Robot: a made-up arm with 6 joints.
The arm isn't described. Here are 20 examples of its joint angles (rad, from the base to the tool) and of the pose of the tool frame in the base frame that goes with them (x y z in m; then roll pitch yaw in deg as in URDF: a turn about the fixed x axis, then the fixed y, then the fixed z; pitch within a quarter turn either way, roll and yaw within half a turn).
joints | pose
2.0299 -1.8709 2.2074 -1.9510 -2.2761 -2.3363 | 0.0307 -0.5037 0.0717 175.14 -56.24 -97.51
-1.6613 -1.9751 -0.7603 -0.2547 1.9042 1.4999 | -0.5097 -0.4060 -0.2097 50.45 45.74 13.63
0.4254 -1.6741 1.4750 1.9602 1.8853 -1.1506 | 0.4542 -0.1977 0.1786 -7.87 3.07 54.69
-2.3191 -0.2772 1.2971 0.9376 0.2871 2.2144 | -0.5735 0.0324 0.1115 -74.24 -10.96 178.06
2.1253 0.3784 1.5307 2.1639 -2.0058 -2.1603 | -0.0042 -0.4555 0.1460 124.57 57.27 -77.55
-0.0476 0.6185 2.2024 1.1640 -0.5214 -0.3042 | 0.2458 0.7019 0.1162 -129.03 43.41 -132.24
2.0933 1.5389 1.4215 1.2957 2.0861 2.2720 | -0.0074 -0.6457 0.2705 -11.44 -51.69 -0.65
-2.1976 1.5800 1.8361 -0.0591 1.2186 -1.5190 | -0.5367 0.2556 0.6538 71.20 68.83 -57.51
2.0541 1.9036 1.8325 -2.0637 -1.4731 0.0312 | -0.0707 -0.4760 0.0346 1.08 -44.89 161.92
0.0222 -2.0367 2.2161 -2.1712 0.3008 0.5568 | 0.3795 0.2100 0.2851 8.82 38.97 -9.52
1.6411 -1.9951 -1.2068 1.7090 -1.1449 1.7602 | 0.7258 0.1380 -0.0529 -166.17 0.62 132.71
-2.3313 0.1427 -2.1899 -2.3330 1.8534 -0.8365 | 0.0793 -0.2703 -0.1713 132.01 -3.59 -124.91
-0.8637 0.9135 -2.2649 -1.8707 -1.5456 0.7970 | -0.4840 0.2984 -0.1209 -86.04 -65.87 -169.29
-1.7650 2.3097 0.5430 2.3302 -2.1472 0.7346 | -0.1777 0.5068 -0.0639 -20.63 12.76 -77.83
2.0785 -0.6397 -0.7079 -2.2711 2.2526 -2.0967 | 0.4974 0.2675 0.3740 -136.38 -47.70 -53.81
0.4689 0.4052 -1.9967 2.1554 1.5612 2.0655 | -0.2826 0.4338 0.1312 39.30 -52.65 -160.56
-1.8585 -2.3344 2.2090 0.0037 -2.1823 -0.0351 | -0.0296 0.4359 -0.0410 63.61 -33.05 -27.23
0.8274 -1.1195 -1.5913 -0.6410 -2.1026 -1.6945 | 0.0211 0.4716 -0.0610 120.79 55.20 163.32
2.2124 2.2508 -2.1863 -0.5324 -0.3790 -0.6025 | 0.4619 -0.0223 0.6041 91.88 2.02 147.91
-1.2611 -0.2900 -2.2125 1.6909 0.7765 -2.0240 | -0.4502 -0.4782 0.1615 83.69 12.59 100.87
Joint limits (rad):
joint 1: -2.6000..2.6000
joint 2: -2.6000..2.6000
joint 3: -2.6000..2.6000
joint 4: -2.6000..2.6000
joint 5: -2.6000..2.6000
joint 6: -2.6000..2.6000
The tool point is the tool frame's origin. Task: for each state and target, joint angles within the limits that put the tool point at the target. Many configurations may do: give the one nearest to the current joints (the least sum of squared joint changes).
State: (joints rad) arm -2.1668 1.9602 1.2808 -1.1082 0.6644 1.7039
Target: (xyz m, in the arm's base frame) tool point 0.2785 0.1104 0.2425
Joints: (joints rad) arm -1.4002 1.9689 0.6128 -1.1964 0.8168 2.1140
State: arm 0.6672 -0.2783 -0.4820 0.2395 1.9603 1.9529
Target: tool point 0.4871 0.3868 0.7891
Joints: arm 0.8862 -0.1137 -0.2176 0.2742 2.4490 1.9318
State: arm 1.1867 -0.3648 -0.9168 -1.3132 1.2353 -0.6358
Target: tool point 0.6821 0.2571 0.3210
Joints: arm 2.0341 -0.4959 -0.7342 -1.1153 1.2365 -0.6054
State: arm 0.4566 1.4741 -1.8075 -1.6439 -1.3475 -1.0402
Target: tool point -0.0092 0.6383 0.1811
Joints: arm 0.4341 1.3481 -2.1517 -1.5028 -1.0250 -1.0524
